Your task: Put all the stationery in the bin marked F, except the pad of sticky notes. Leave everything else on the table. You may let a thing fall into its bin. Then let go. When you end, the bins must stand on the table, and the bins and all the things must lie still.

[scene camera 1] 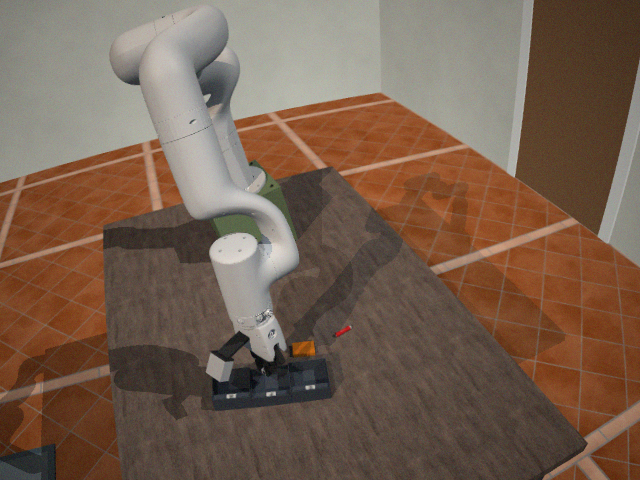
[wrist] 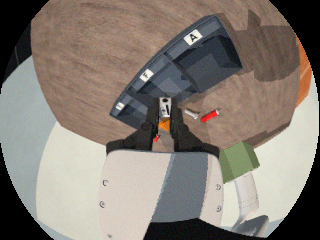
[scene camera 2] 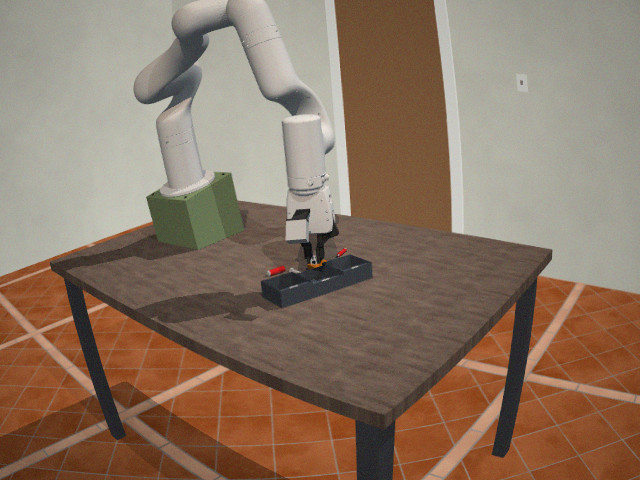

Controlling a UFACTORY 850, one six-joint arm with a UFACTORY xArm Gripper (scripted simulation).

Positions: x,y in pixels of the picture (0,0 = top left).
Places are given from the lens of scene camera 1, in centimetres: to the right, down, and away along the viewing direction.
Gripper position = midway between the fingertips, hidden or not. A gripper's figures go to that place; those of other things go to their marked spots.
my gripper (scene camera 1: pixel 268 369): -11, 27, 102
bin (scene camera 1: pixel 311 380): -2, 31, 106
